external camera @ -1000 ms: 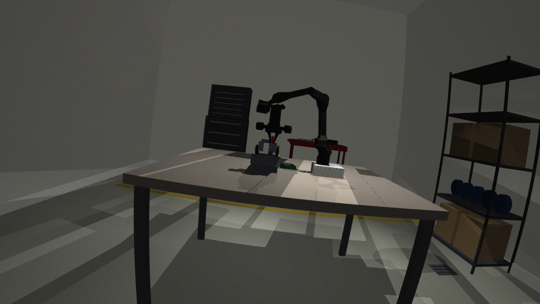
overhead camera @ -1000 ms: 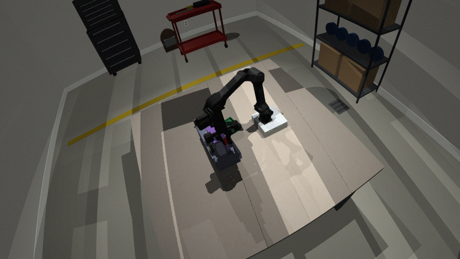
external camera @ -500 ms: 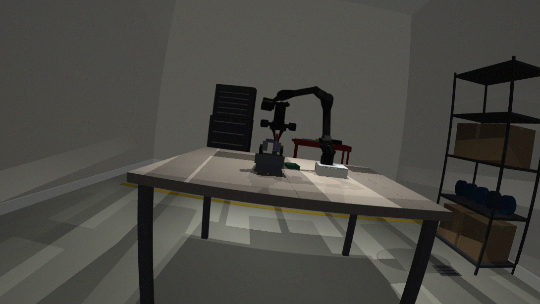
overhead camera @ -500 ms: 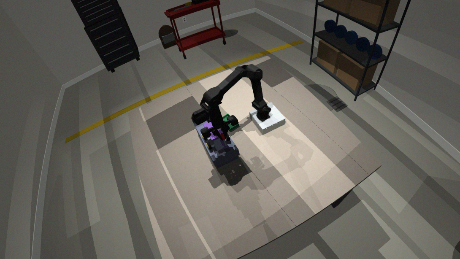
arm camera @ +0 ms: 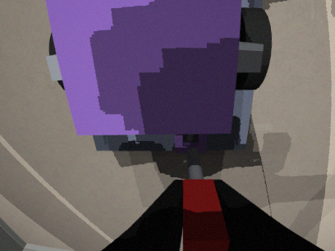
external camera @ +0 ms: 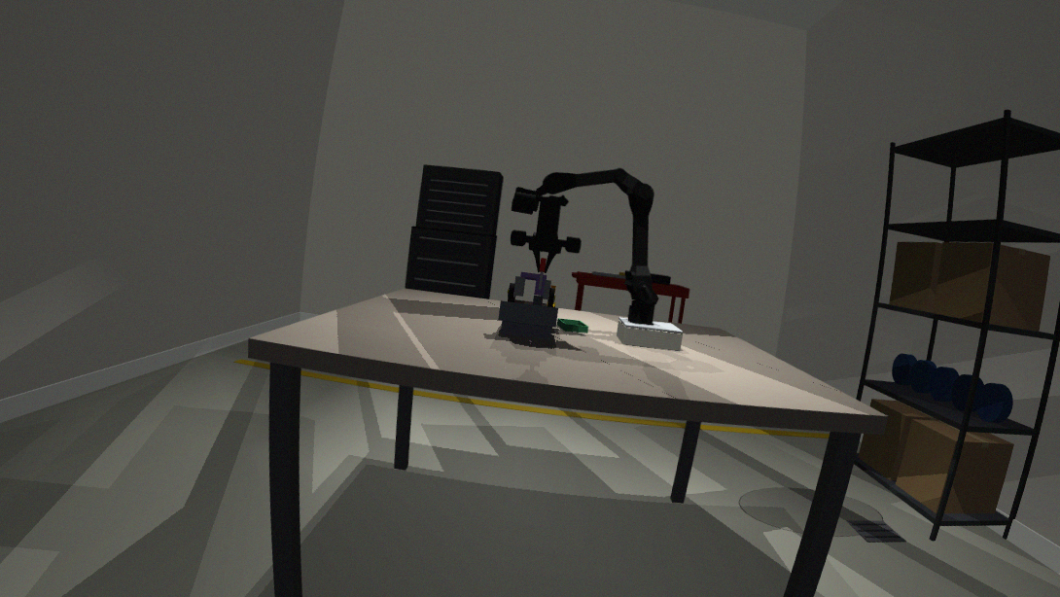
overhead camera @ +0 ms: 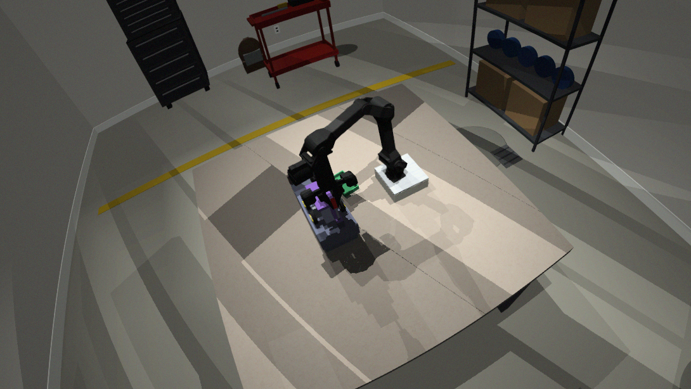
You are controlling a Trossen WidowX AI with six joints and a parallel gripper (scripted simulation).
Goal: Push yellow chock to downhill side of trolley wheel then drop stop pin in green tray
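My gripper tip is now 13 cm past the green tray, 21 cm to the left of it and 18 cm above it. Also, from my gripper tip: red-headed stop pin right at my gripper tip; then purple trolley 1 cm ahead, 9 cm to the right, 6 cm below; then yellow chock 5 cm behind, 17 cm to the right, 9 cm below.
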